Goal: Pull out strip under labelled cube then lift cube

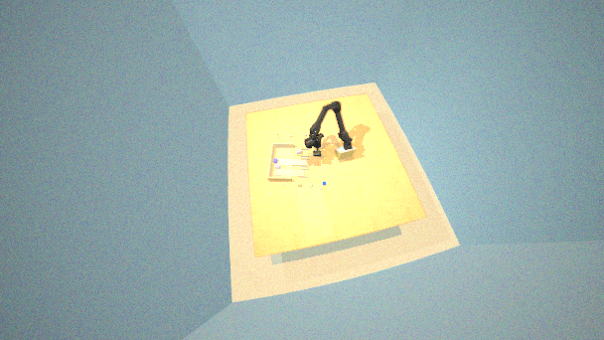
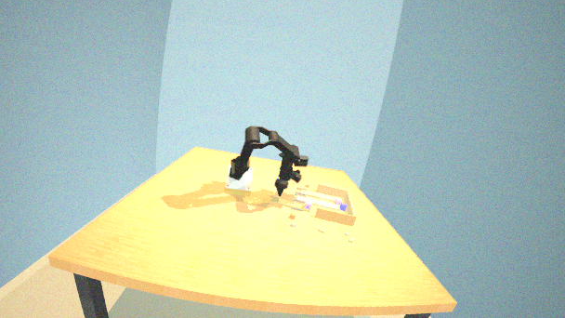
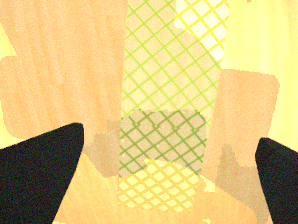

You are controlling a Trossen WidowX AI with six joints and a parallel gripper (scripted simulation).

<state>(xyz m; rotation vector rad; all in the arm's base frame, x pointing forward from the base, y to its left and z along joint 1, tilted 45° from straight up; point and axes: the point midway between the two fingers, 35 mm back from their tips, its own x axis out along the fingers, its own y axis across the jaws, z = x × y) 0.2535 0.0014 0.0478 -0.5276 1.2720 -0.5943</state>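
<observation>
Right now the green cross-hatched strip is 4 cm ahead of my gripper tip and 5 cm below it. The rest, counted from my gripper tip: blue dot 3 cm behind, 28 cm to the left, 4 cm below.
</observation>
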